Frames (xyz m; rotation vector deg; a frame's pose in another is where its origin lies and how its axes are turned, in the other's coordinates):
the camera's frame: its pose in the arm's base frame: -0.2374 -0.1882 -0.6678 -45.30 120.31 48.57
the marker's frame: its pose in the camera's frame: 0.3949 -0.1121 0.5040 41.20 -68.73 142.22
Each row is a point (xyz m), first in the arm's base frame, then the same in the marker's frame.
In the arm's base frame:
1: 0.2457 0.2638 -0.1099
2: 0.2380 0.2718 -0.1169
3: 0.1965 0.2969 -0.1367
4: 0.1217 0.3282 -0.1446
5: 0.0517 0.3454 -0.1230
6: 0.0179 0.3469 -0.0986
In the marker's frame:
1: 0.8812 0.6085 -0.6727
2: 0.8789 0.5956 -0.6733
3: 0.8613 0.5484 -0.6876
4: 0.8311 0.4877 -0.7328
5: 0.8062 0.4544 -0.7955
6: 0.7951 0.4504 -0.8355

